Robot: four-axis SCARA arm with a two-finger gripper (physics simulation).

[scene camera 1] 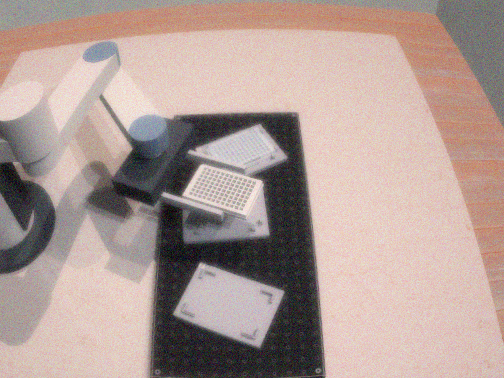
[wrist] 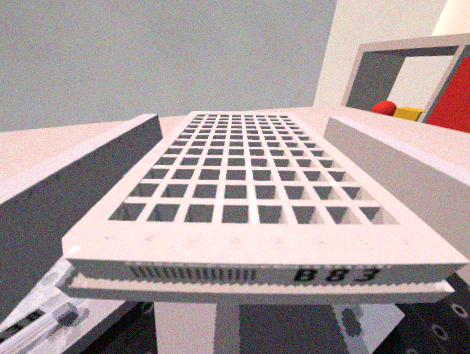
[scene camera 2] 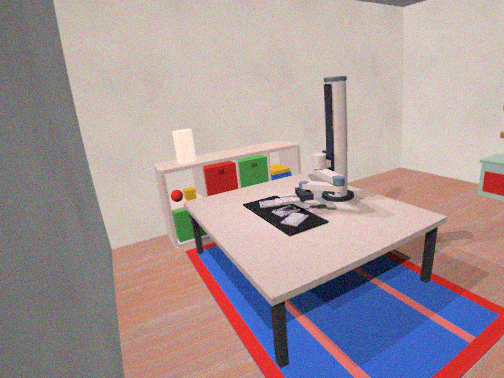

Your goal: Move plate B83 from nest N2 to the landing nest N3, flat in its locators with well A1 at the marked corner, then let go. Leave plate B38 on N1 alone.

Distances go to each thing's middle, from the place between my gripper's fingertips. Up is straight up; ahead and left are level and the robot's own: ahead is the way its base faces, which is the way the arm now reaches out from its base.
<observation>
Now: the grey nest [scene camera 1: 197, 228] 20 mm behind my hand, 10 mm to the left of it and 80 mm below it.
</observation>
